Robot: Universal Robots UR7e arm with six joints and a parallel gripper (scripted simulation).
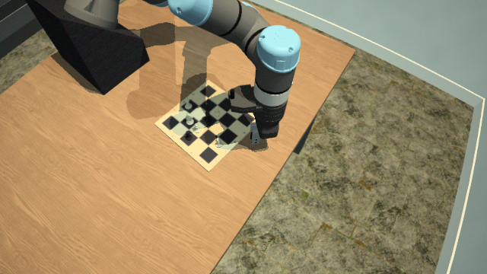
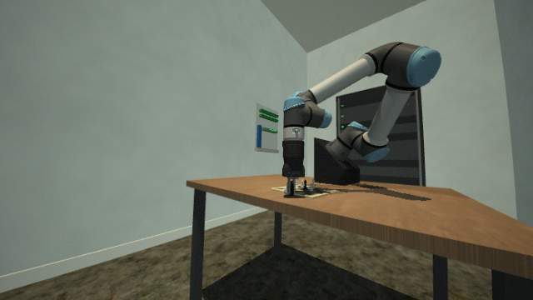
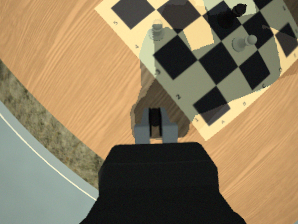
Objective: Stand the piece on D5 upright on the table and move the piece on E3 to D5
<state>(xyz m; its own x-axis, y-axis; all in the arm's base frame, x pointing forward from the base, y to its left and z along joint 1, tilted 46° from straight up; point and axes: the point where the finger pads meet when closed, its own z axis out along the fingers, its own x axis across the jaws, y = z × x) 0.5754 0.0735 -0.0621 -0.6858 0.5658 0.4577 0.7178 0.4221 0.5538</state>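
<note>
Right now the chessboard is 14 cm behind my hand, 2 cm to the right of it and 2 cm below it.
</note>
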